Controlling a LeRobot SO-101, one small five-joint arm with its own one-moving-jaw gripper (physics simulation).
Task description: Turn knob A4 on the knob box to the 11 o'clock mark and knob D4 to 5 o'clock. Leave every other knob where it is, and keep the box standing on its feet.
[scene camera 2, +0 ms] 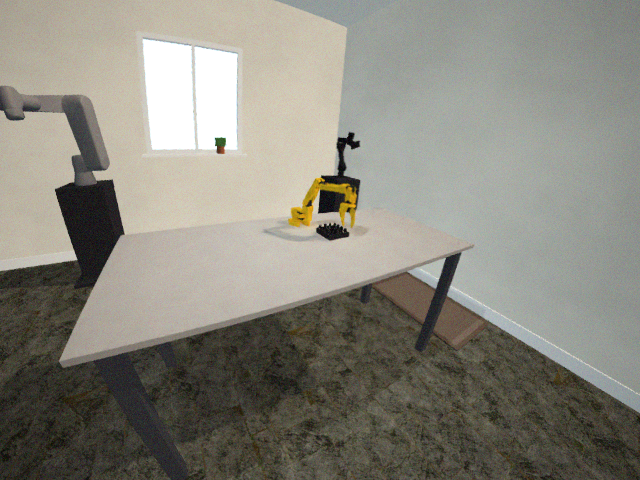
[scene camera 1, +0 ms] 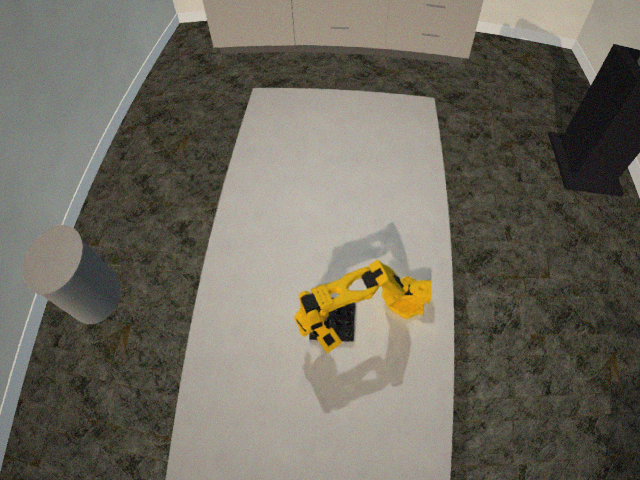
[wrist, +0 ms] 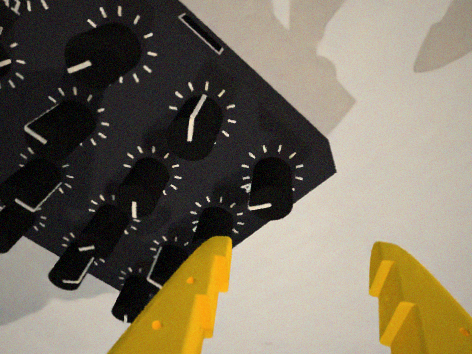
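Observation:
The black knob box stands flat on the table, partly under the arm in scene camera 1. In the wrist view its cut corner points right. A corner knob and a knob with a bent white pointer line stand near that corner. Labels are too hidden or small to read, so I cannot tell which knobs are A4 and D4. My gripper is open and empty, with a V-shaped gap. Its left jaw covers part of the box edge and knobs; the right jaw is over table. Its tips are hidden in scene camera 1.
The yellow arm reaches over the box from its base on the pale table. Other knobs stand close together on the box.

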